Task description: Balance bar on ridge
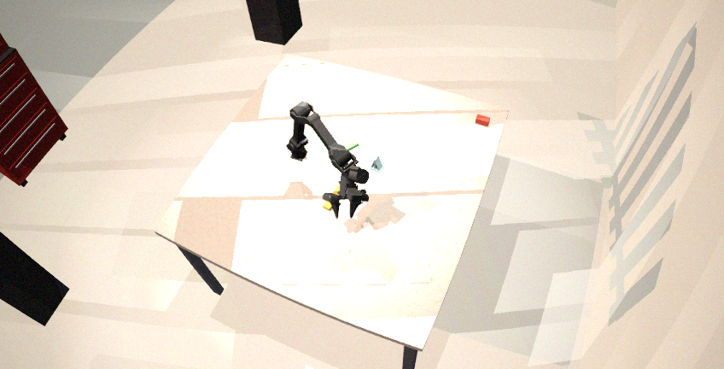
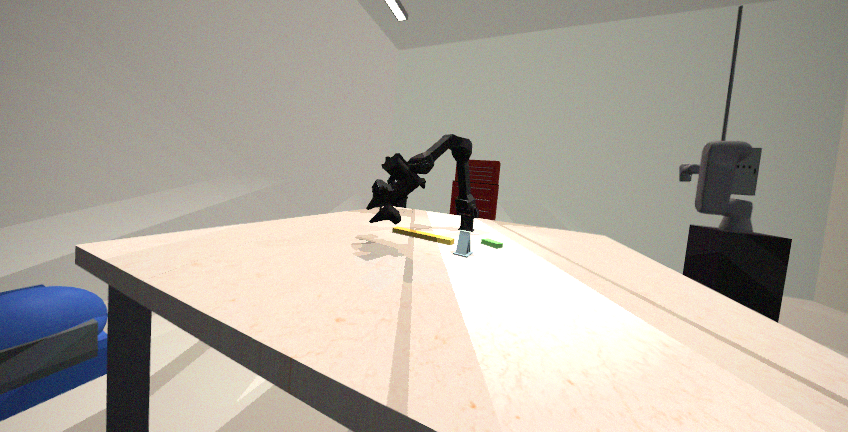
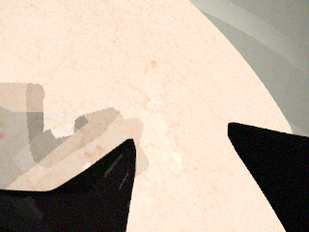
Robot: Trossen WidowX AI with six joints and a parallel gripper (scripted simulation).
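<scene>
My gripper tip is now 16 cm to the right of the yellow bar, 10 cm past it and 6 cm above it. Also, from my gripper tip: red block: 77 cm to the left, 38 cm ahead, 5 cm below; green block: 40 cm to the left, 16 cm behind, 6 cm below.
</scene>
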